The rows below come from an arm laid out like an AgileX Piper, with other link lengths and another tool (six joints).
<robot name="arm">
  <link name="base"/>
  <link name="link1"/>
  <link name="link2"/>
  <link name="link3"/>
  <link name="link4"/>
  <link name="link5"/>
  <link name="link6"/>
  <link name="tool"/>
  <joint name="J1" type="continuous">
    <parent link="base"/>
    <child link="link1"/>
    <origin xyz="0 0 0.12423"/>
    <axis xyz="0 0 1"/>
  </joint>
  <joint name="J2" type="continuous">
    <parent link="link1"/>
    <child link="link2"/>
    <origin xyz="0 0 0"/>
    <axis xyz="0 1 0"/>
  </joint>
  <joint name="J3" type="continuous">
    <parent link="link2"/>
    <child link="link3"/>
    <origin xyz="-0.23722 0 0.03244"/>
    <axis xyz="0 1 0"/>
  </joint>
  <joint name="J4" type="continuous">
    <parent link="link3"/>
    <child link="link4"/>
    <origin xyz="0.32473 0 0.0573"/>
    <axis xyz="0.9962 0 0.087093"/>
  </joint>
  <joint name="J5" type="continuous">
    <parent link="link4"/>
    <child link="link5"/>
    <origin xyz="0 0 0"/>
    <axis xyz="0 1 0"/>
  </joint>
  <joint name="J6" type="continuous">
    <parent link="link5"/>
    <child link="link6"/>
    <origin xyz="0.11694 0 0.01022"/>
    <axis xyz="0.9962 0 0.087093"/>
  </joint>
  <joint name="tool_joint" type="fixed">
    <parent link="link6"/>
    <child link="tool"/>
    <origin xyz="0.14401 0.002 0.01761" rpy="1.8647 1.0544 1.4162"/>
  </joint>
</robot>
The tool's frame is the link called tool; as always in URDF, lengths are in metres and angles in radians. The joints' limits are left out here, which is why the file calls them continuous.
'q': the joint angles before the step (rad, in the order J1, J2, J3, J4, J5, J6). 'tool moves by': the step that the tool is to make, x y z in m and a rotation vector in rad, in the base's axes. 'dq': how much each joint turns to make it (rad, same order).
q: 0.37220, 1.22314, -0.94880, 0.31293, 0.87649, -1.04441
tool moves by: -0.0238, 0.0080, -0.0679, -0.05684, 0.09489, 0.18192
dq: -0.00008, 0.12842, 0.05365, 0.08766, -0.00864, -0.24116
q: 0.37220, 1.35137, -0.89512, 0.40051, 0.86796, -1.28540
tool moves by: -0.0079, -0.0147, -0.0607, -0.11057, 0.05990, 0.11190
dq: 0.00008, 0.15318, 0.00014, -0.04980, -0.02894, -0.10905
